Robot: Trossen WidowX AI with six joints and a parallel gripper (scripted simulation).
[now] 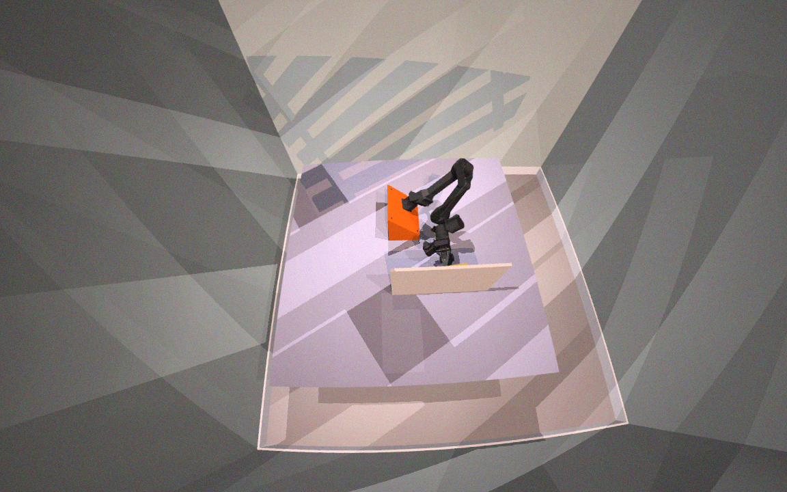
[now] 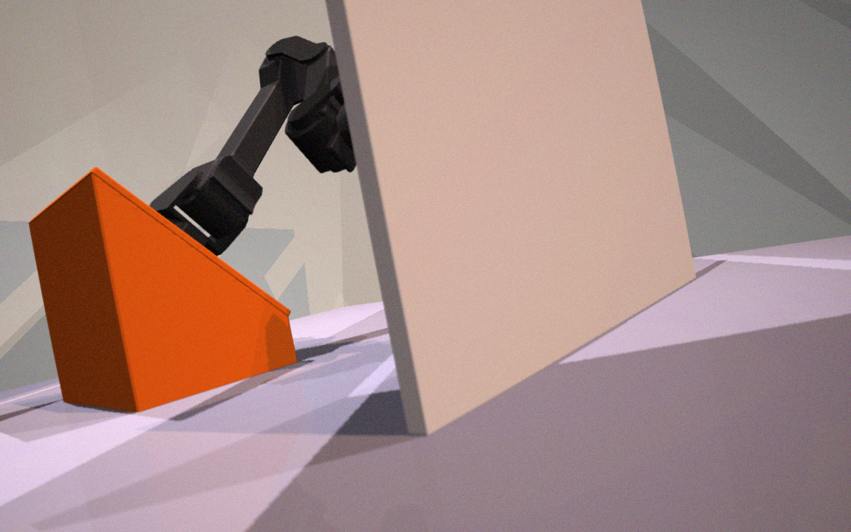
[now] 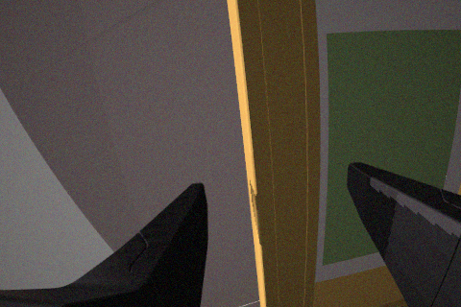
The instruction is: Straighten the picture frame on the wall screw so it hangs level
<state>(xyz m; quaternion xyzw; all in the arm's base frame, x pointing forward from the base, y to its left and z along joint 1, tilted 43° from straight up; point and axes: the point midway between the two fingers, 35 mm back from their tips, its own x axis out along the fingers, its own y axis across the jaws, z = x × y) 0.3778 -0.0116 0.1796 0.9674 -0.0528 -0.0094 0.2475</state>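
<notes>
The picture frame is 50 mm below my gripper tip, 20 mm to the left of it and 10 mm ahead of it. The rest, counted from my gripper tip: pale wall board: 60 mm below, 20 mm ahead.
</notes>
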